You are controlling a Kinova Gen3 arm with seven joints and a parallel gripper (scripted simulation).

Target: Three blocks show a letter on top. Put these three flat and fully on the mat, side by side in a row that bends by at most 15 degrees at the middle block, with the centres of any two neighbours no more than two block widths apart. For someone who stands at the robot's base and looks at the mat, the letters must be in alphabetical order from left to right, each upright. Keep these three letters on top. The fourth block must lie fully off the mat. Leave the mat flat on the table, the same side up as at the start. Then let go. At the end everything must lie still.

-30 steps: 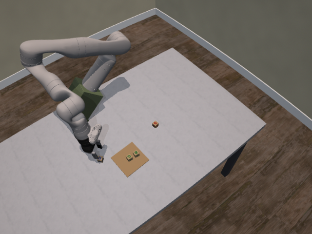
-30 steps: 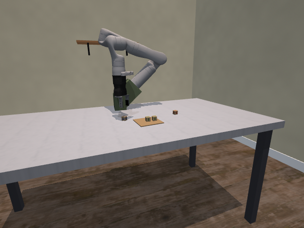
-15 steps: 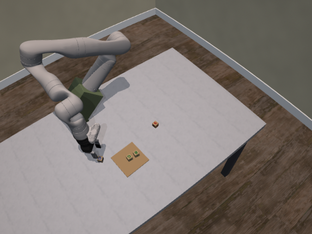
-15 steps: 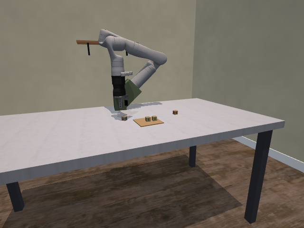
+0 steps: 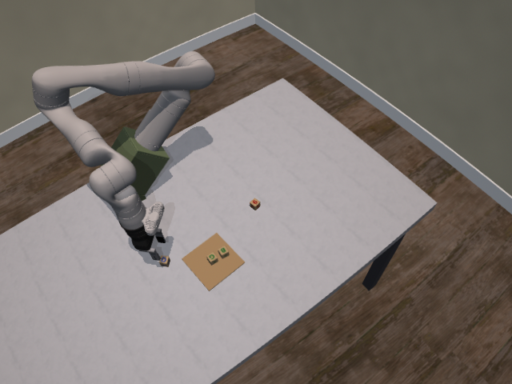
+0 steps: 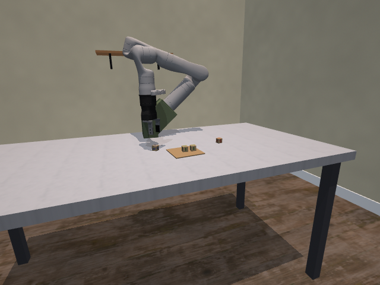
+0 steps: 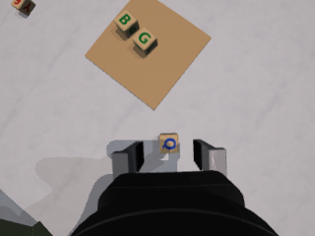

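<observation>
My gripper is now 130 mm to the right of the tan mat, 100 mm above it and 70 mm short of it.
</observation>
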